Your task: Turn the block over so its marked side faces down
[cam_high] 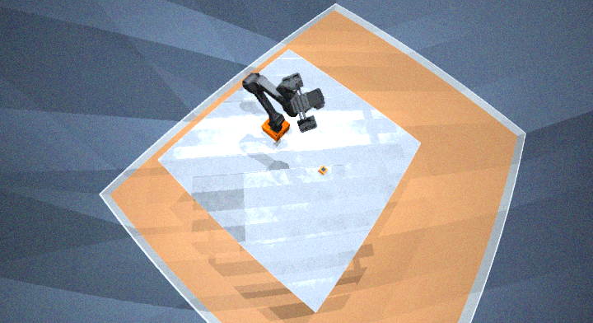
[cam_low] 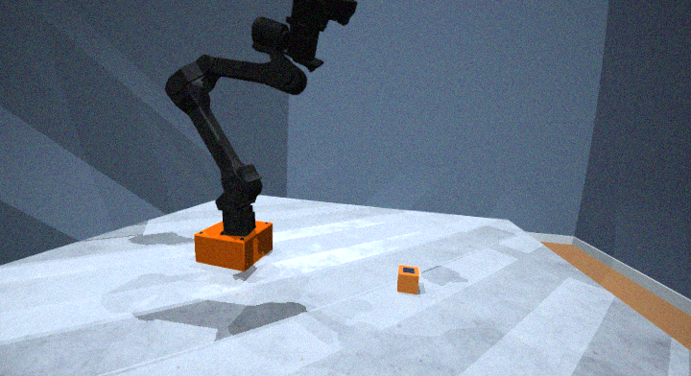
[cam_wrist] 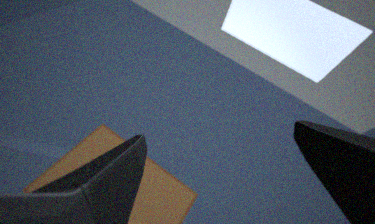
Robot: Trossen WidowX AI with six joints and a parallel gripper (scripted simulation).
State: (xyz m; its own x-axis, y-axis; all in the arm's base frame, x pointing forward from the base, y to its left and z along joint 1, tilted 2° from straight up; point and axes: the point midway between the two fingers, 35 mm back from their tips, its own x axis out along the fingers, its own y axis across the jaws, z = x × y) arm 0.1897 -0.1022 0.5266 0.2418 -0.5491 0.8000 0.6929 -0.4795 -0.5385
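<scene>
The block is 590 mm below my gripper tip, 200 mm ahead of it and 50 mm to the left of it.
</scene>
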